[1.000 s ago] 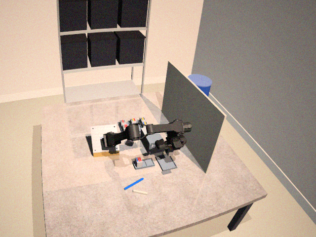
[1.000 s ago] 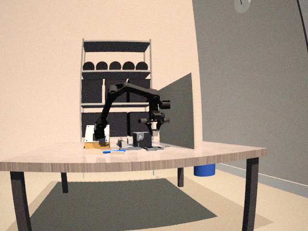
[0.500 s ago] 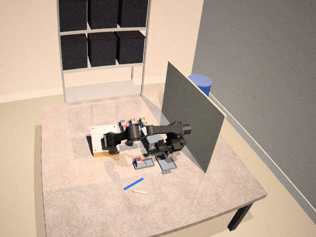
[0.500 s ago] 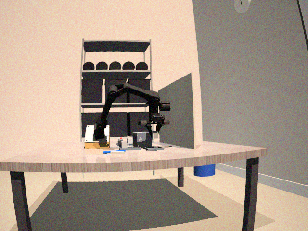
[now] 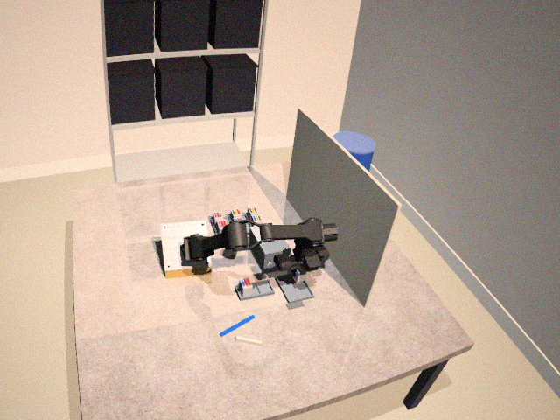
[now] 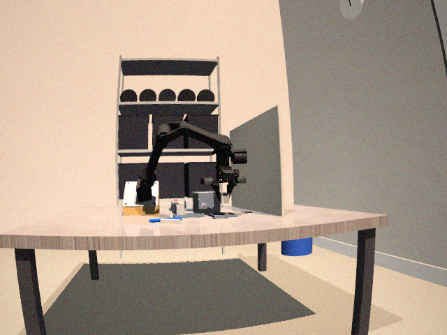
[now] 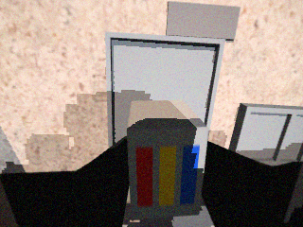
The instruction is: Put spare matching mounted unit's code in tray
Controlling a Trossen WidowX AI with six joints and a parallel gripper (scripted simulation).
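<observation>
Now: gripper tip 1 cm past the flat grey tray and 6 cm above it. Round my gripper tip: tall dark panel 21 cm ahead, 17 cm to the left, 16 cm above; then grey mounted unit 3 cm behind, 19 cm to the left, 1 cm below; then low grey holder 15 cm behind, 3 cm to the left, 6 cm below.
</observation>
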